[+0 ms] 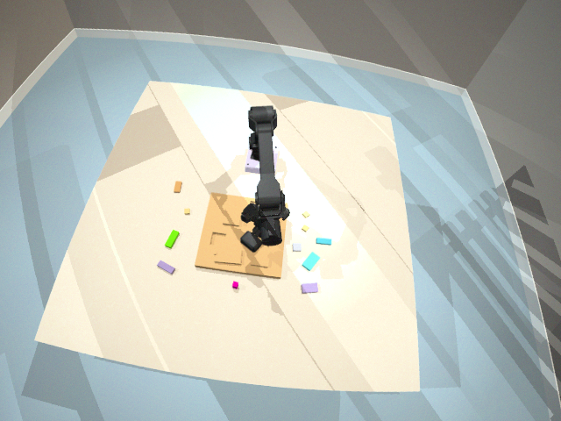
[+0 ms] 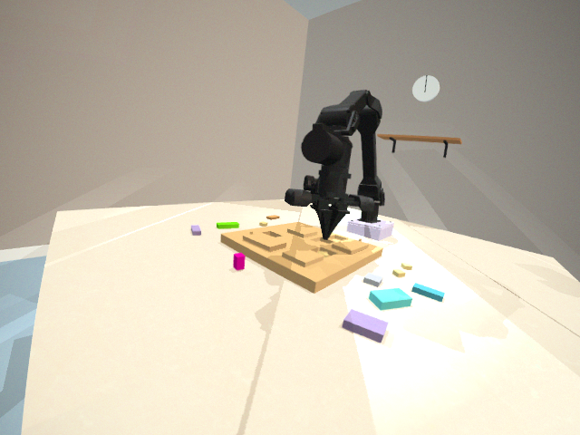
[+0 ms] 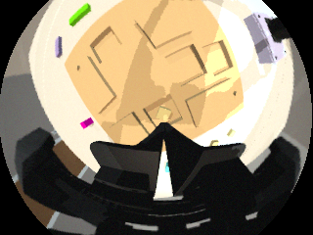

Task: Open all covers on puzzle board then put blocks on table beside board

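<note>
Now: gripper tip 60 mm to the left of the tan puzzle board, 30 mm above it and 10 mm past it. The rest, counted from my gripper tip: cyan block 180 mm to the left, 50 mm below, 20 mm ahead; grey cube 120 mm to the left, 50 mm below, 20 mm behind; magenta block 180 mm ahead, 50 mm to the right, 40 mm below.
</note>
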